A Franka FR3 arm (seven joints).
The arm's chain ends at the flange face. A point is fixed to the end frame.
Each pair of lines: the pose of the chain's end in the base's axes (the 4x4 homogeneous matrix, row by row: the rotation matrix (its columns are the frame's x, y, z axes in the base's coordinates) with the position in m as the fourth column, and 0 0 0 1 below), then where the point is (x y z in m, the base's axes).
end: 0.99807 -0.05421 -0.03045 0.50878; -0.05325 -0.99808 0.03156 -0.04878; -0.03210 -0.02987 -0.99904 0.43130; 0 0 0 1
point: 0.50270 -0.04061 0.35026
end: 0.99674 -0.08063 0.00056 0.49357; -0.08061 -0.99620 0.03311 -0.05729; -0.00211 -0.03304 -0.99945 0.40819; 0 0 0 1
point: 0.49016 -0.04890 0.32702
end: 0.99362 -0.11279 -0.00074 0.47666; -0.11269 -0.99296 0.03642 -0.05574; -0.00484 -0.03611 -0.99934 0.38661; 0 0 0 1
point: 0.47333 -0.04697 0.30548
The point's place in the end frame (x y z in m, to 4 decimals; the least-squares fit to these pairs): -0.0039 -0.0054 0.0814
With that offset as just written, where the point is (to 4 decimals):
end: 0.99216 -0.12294 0.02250 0.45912; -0.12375 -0.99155 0.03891 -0.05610; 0.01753 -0.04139 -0.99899 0.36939; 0 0 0 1
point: 0.4577 -0.0471 0.2882
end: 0.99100 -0.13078 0.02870 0.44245; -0.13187 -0.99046 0.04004 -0.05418; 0.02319 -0.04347 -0.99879 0.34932; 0 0 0 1
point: 0.4416 -0.0451 0.2682
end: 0.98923 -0.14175 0.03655 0.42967; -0.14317 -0.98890 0.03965 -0.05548; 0.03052 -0.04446 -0.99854 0.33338; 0 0 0 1
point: 0.4296 -0.0464 0.2522
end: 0.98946 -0.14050 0.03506 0.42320; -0.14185 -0.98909 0.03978 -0.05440; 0.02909 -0.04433 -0.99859 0.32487; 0 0 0 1
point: 0.4230 -0.0453 0.2437
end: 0.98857 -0.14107 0.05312 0.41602; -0.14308 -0.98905 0.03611 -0.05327; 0.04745 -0.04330 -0.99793 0.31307; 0 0 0 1
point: 0.4173 -0.0444 0.2319
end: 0.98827 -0.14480 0.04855 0.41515; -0.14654 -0.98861 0.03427 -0.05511; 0.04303 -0.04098 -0.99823 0.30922; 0 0 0 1
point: 0.4160 -0.0464 0.2280
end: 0.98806 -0.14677 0.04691 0.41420; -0.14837 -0.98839 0.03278 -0.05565; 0.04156 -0.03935 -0.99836 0.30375; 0 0 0 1
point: 0.4150 -0.0471 0.2225
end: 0.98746 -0.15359 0.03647 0.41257; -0.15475 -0.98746 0.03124 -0.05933; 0.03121 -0.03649 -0.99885 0.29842; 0 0 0 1
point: 0.4125 -0.0509 0.2172
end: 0.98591 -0.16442 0.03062 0.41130; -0.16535 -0.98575 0.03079 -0.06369; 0.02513 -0.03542 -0.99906 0.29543; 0 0 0 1
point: 0.4108 -0.0552 0.2142
